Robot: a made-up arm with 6 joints.
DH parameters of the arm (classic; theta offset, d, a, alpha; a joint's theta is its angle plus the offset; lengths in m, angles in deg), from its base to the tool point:
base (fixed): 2.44 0.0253 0.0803 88
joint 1: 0 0.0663 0.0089 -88
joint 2: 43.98 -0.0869 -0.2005 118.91
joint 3: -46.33 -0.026 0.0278 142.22
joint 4: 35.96 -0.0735 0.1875 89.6
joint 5: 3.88 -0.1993 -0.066 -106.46
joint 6: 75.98 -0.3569 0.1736 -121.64
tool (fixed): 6.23 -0.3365 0 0
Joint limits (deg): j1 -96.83..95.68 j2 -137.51..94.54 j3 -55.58..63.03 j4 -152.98..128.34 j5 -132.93..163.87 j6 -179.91..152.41
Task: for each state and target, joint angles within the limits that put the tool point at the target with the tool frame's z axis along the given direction. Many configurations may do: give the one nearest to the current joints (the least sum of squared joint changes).
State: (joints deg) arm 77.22 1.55 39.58 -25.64 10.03 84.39
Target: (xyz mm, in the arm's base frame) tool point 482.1 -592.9 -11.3 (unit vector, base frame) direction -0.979 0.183 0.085
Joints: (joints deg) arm 95.68 11.04 48.98 1.40 -32.63 92.42
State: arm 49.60 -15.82 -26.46 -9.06 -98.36 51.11
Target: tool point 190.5 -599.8 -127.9 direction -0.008 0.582 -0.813
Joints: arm 93.69 4.13 -18.84 -4.97 -132.62 38.91
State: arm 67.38 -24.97 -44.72 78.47 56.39 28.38
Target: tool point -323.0 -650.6 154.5 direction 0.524 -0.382 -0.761
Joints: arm 7.91 -17.80 -17.04 73.60 87.78 51.80
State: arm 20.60 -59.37 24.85 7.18 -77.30 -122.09
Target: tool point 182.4 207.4 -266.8 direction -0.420 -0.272 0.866
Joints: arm -0.07 -86.95 17.70 18.46 -118.20 -146.47
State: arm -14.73 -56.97 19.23 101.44 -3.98 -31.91
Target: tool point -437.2 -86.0 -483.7 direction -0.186 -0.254 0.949
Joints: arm 13.26 -73.01 63.03 65.61 -15.40 19.22
